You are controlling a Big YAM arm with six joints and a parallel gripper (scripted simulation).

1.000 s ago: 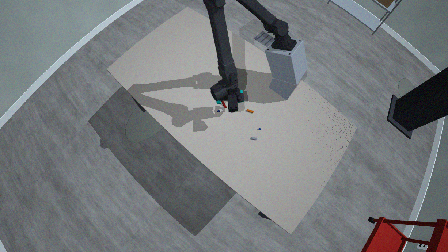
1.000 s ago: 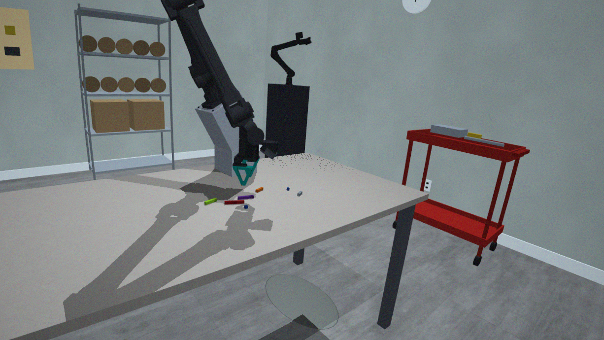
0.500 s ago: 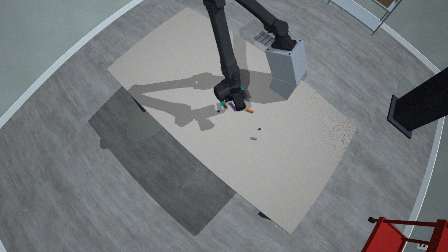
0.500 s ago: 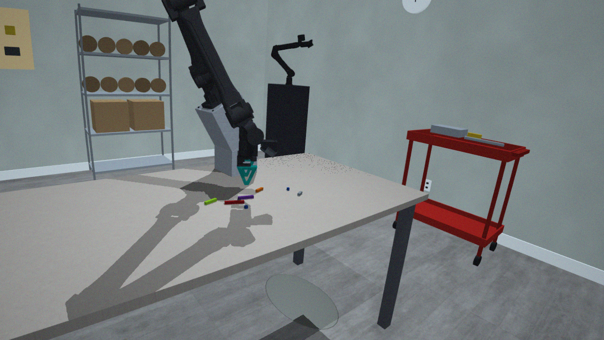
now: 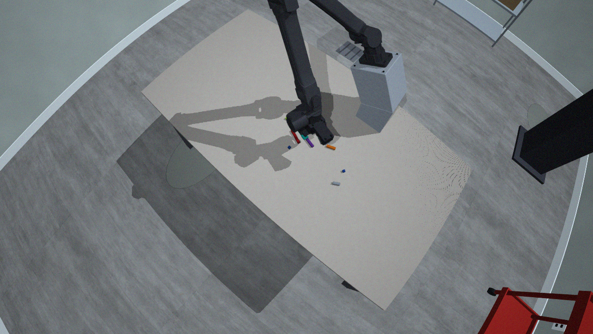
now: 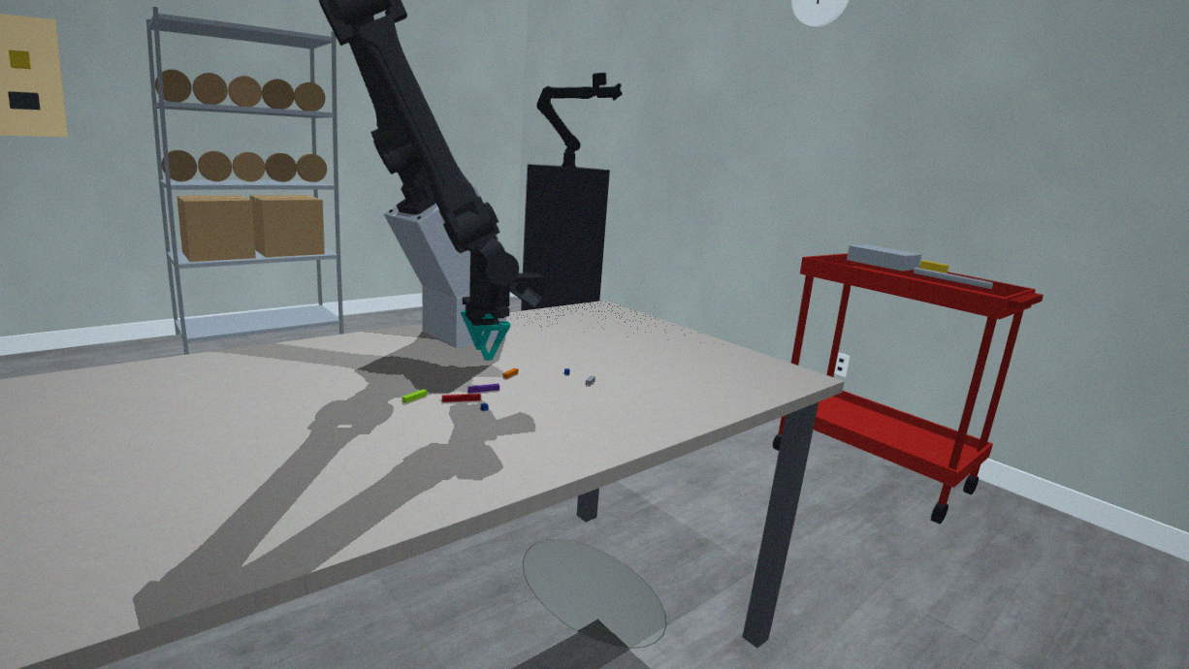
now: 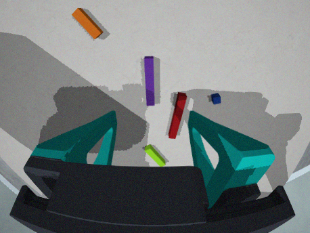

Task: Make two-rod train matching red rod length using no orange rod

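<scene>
The purple rod is 80 mm below my hand. Also, from my hand: red rod (10 mm ahead, 60 mm to the right, 80 mm below); then lime rod (40 mm behind, 120 mm to the right, 80 mm below); then orange rod (40 mm behind, 100 mm to the left, 80 mm below).
</scene>
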